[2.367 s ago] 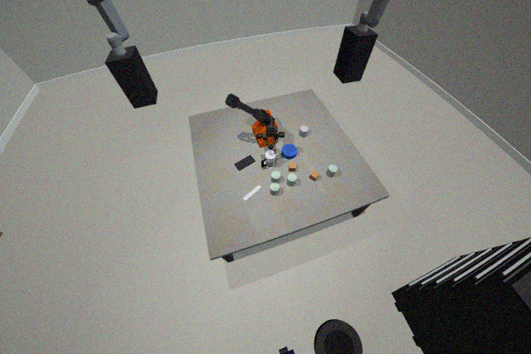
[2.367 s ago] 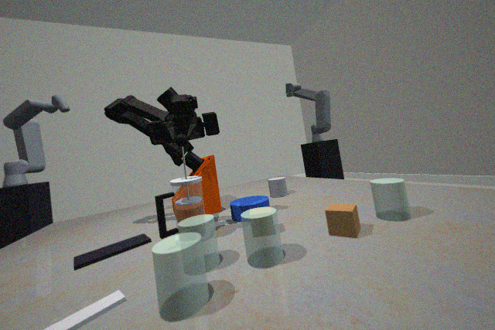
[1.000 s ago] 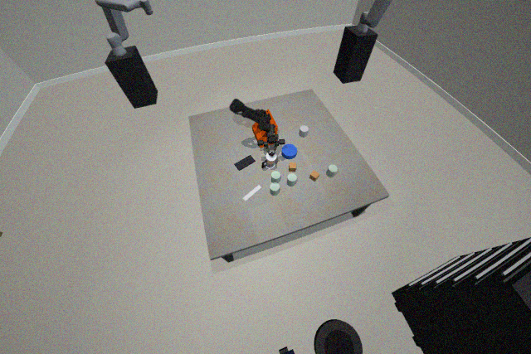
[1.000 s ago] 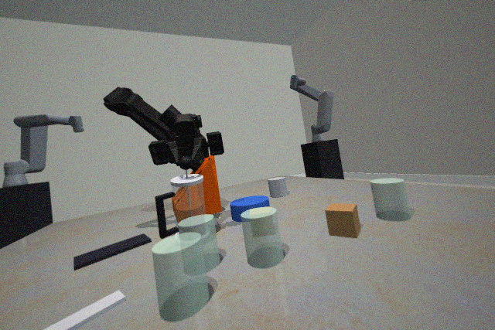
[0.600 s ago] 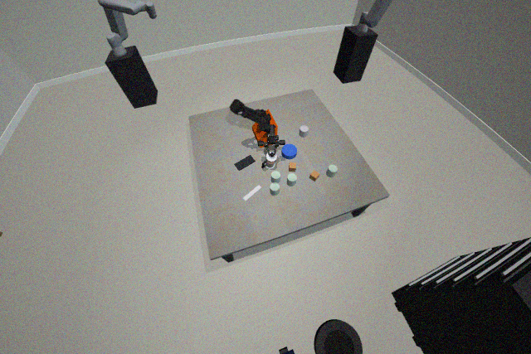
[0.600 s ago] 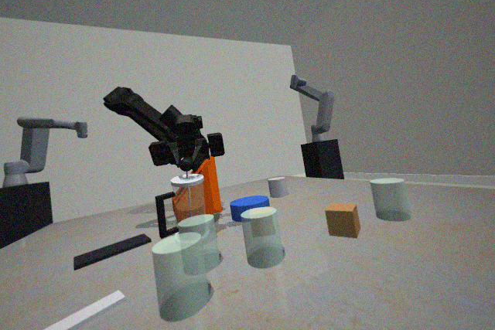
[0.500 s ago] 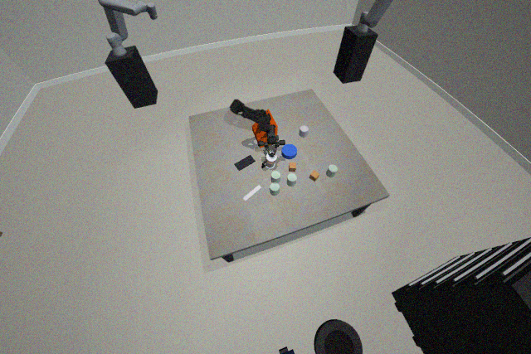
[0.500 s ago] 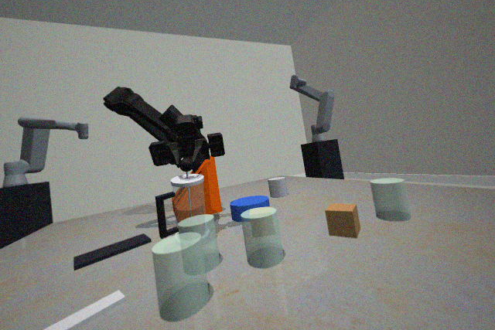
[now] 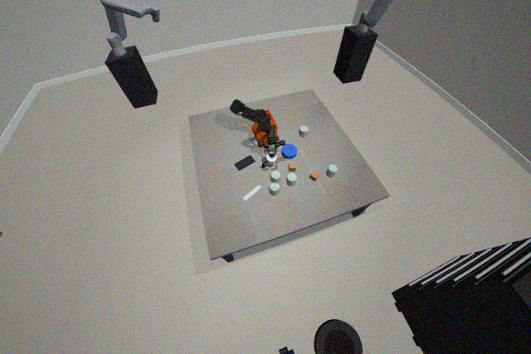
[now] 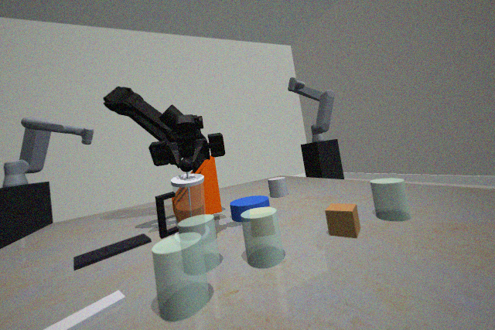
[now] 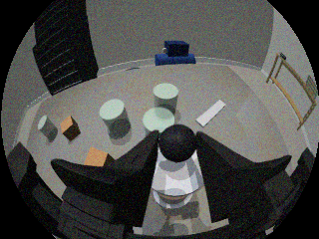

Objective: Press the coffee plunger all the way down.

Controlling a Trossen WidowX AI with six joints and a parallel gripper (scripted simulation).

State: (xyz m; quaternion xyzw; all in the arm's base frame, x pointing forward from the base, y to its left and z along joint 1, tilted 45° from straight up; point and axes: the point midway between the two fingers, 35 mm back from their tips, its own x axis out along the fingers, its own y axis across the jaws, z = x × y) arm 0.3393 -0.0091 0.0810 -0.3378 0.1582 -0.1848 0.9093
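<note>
Right now the coffee press is 90 mm below my gripper tip, 20 mm to the right of it and 20 mm behind it. From my gripper tip the other things lie so: dark flat slab 190 mm to the right, 180 mm below, 120 mm behind; blue disc 180 mm to the left, 160 mm below, 110 mm behind; white bar 190 mm to the right, 180 mm below, 150 mm ahead.
</note>
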